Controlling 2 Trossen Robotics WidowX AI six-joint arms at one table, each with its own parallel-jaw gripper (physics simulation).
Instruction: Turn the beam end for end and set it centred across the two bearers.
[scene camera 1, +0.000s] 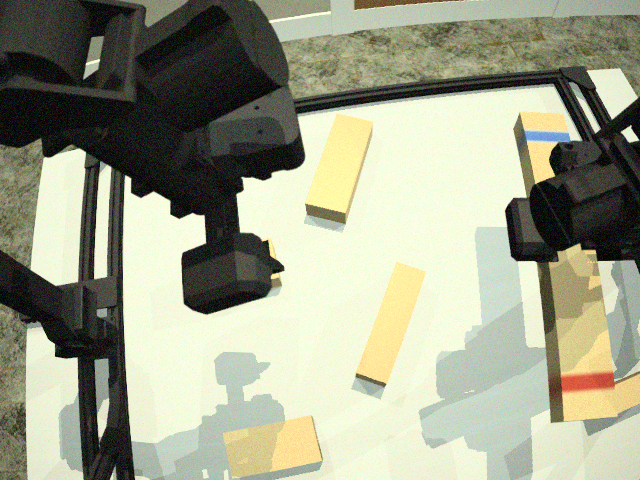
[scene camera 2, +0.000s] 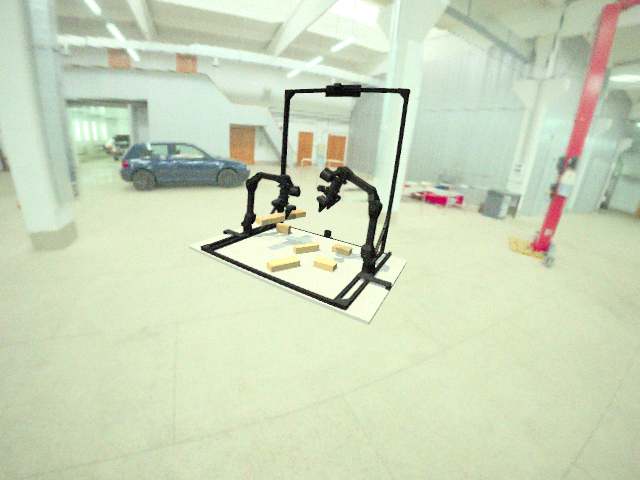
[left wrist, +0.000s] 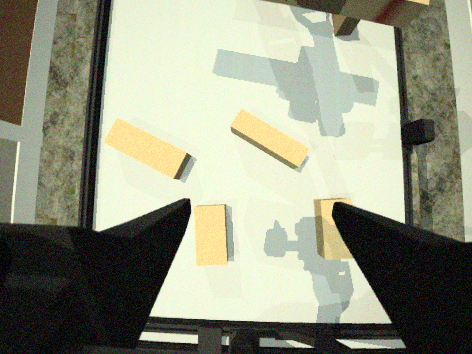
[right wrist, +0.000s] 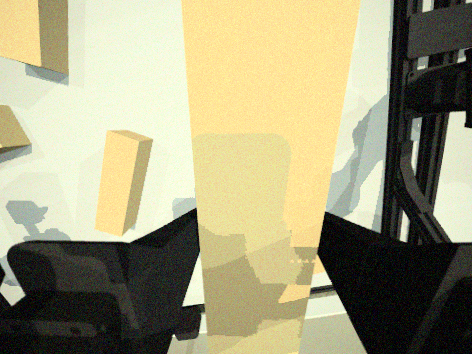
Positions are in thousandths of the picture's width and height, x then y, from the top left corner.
Scene:
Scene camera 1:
my left gripper: 427, 461
my right gripper: 880, 539
beam: 909, 801, held by my right gripper
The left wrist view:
my left gripper: 554, 583
beam: 849, 61
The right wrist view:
my right gripper: 539, 597
beam: 565, 261

